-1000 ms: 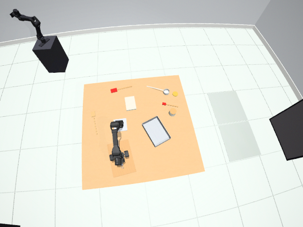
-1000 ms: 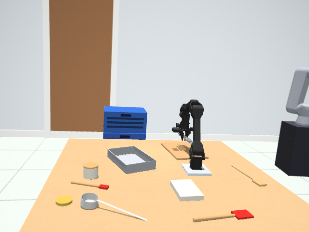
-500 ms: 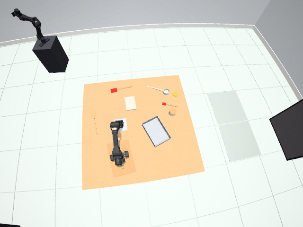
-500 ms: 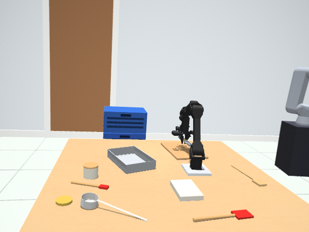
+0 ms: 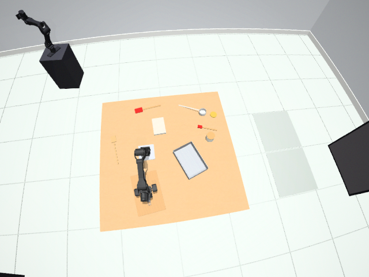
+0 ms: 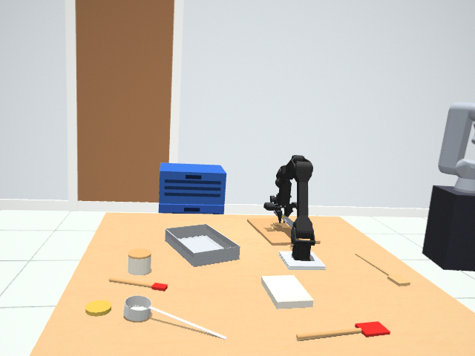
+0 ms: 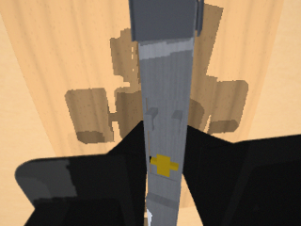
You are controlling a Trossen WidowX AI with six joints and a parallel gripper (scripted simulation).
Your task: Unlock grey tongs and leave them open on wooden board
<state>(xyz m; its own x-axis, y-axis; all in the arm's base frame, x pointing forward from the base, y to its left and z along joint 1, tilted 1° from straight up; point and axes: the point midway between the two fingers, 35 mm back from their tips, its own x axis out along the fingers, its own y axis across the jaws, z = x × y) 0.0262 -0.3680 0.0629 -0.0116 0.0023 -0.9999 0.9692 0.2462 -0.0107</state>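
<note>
My gripper tip is now 40 mm above the wooden board. From my gripper tip the other things lie so: grey roasting tin (380 mm ahead, 290 mm to the left, 20 mm below); white block (80 mm ahead, 660 mm to the left, 30 mm below); lidded jar (590 mm ahead, 520 mm to the left, 10 mm below).
</note>
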